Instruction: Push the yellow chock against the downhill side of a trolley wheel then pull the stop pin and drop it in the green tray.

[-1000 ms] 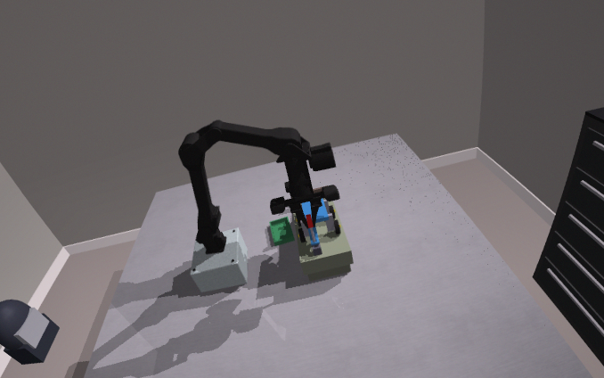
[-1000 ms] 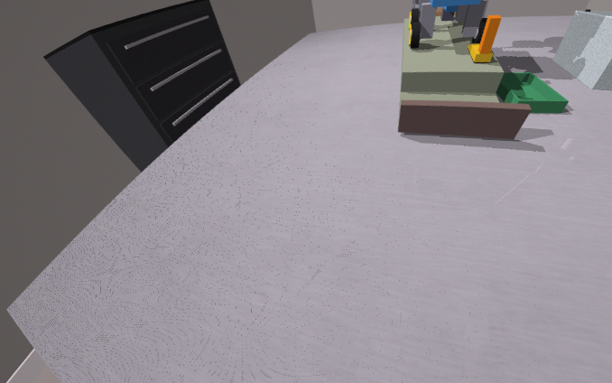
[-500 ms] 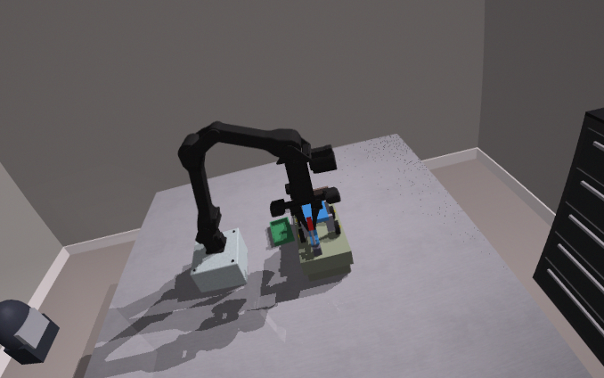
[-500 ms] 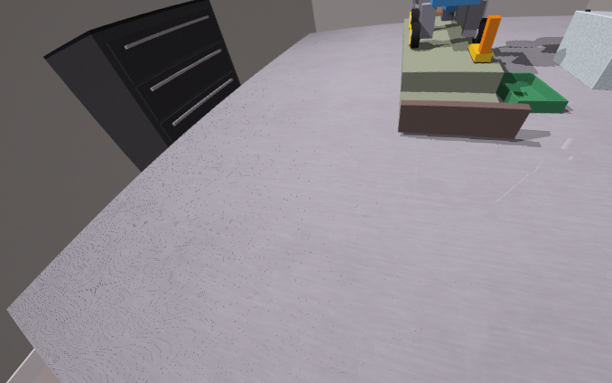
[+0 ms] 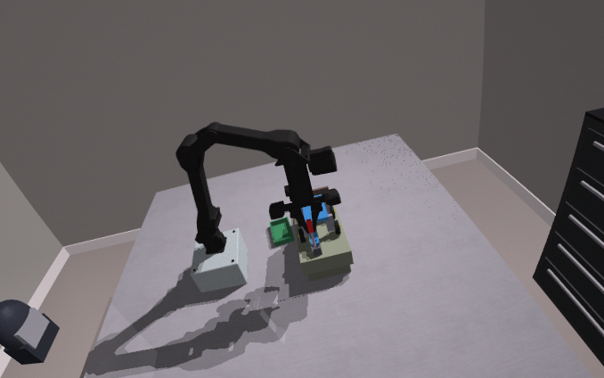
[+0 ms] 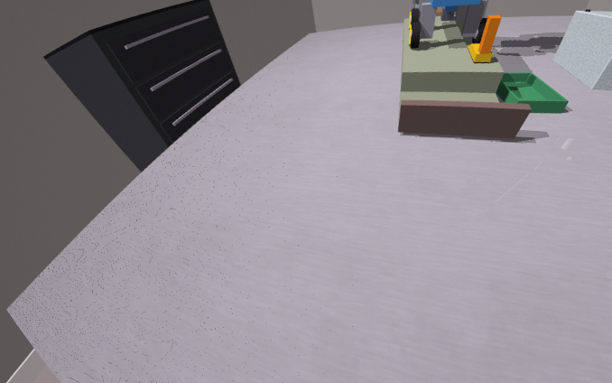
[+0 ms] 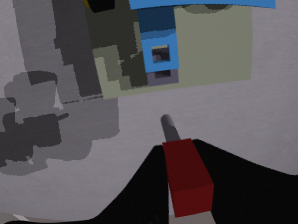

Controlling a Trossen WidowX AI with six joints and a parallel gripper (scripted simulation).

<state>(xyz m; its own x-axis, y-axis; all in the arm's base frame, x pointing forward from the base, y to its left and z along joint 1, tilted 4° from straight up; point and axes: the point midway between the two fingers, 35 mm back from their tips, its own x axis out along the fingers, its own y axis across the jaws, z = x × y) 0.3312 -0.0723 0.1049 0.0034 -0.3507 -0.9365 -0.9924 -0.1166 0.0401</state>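
The green tray is 22 cm to the left of my gripper tip, 19 cm below it and 14 cm behind it. Also, from my gripper tip: ramp: 13 cm to the left, 13 cm below, 1 cm ahead; red-headed stop pin: right at my gripper tip; trolley: 13 cm to the left, 7 cm below, 1 cm ahead.
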